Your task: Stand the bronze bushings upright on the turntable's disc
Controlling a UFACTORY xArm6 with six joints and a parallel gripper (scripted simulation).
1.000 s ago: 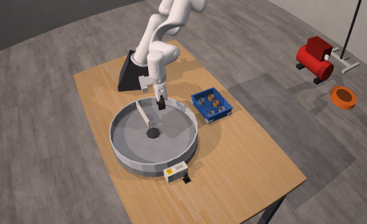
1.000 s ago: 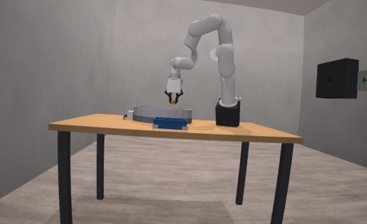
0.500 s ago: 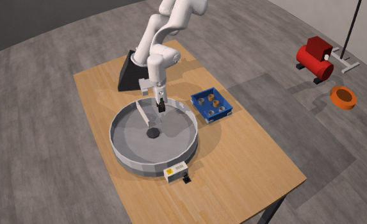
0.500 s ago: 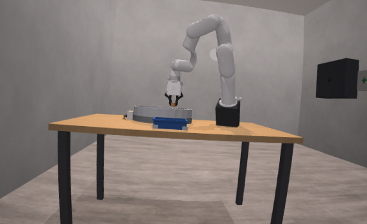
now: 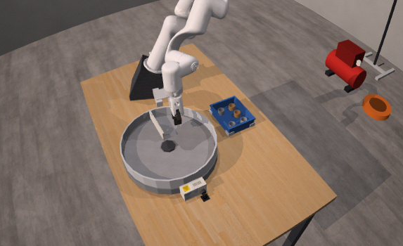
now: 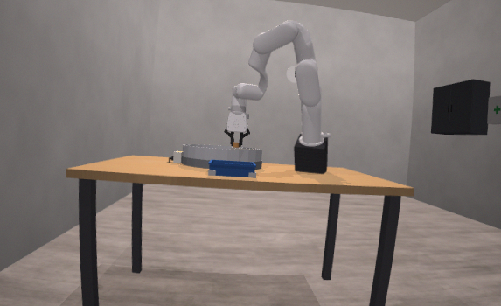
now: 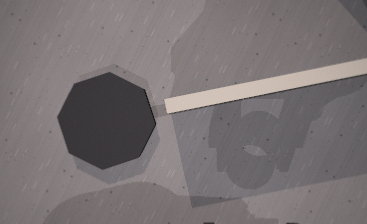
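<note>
The blue crate is 28 cm to the left of my hand, 10 cm below it and 1 cm behind it. From my hand the other things lie so: grey turntable disc (8 cm below, 8 cm ahead, 7 cm to the right).
</note>
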